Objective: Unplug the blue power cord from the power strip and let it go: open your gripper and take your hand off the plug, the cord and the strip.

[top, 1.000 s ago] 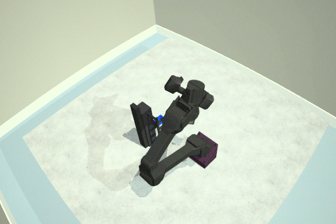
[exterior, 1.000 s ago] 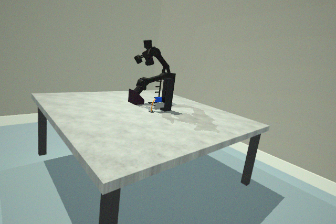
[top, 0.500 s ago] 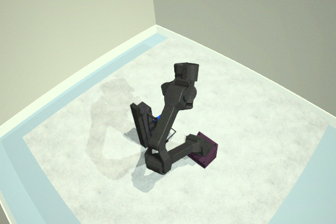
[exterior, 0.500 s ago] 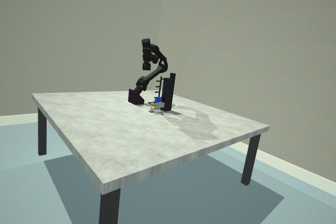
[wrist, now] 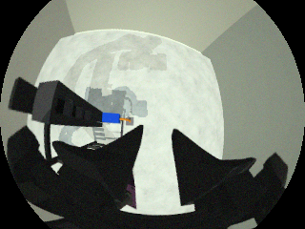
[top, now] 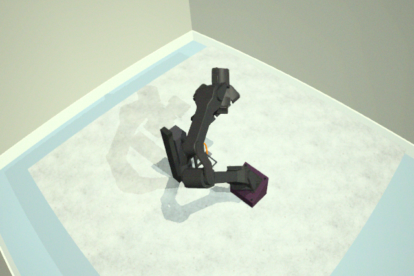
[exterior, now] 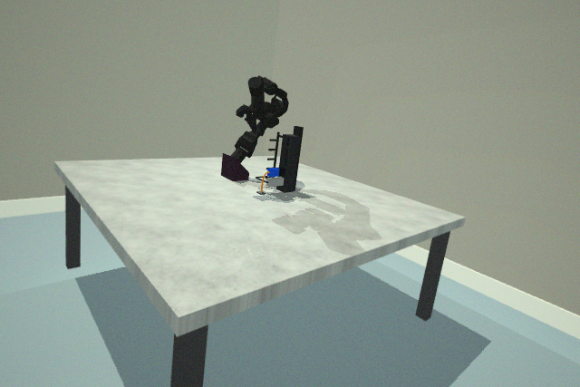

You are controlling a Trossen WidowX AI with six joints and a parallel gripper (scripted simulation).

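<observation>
The blue plug lies 15 cm below my gripper tip, 10 cm to the left of it and 2 cm ahead of it.
</observation>
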